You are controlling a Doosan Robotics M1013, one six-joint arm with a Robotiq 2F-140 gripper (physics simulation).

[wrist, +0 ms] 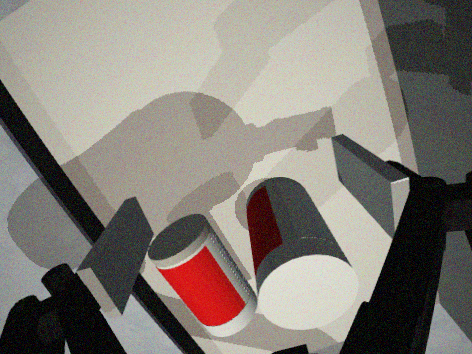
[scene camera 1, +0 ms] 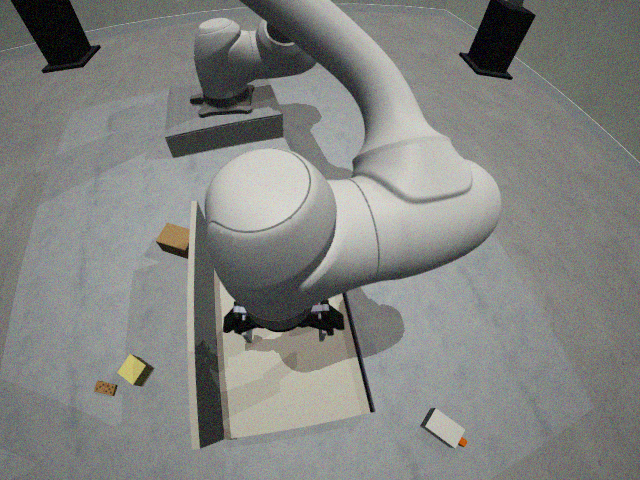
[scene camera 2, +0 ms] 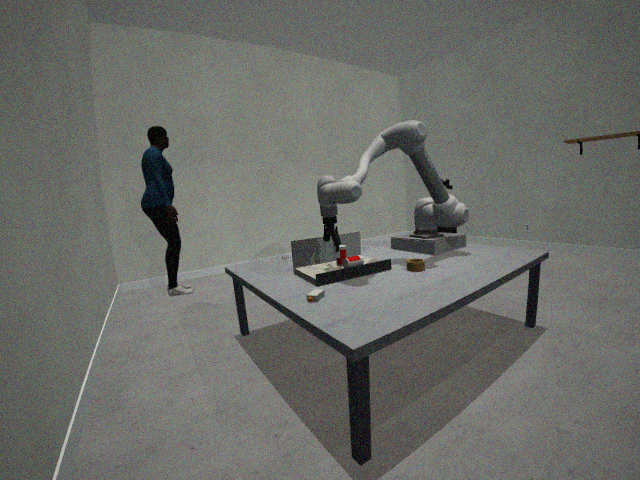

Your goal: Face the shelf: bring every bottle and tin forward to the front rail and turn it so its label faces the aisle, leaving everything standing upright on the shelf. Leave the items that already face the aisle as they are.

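My gripper is open above the shelf, with its fingers pointing down. In the wrist view, a tin with a red label lies on its side near the black front rail, label upward, close to the left finger. Beside it, farther from the rail, a larger white-topped bottle or tin stands upright. Its red label shows on its left side in the wrist view. Both items lie between the two finger directions there, with nothing gripped. The arm hides both in scene camera 1.
The shelf's tall back panel stands opposite the rail. A brown box, a yellow block and a small speckled brick lie behind it. A white box with an orange end and a brown ring are on the aisle side.
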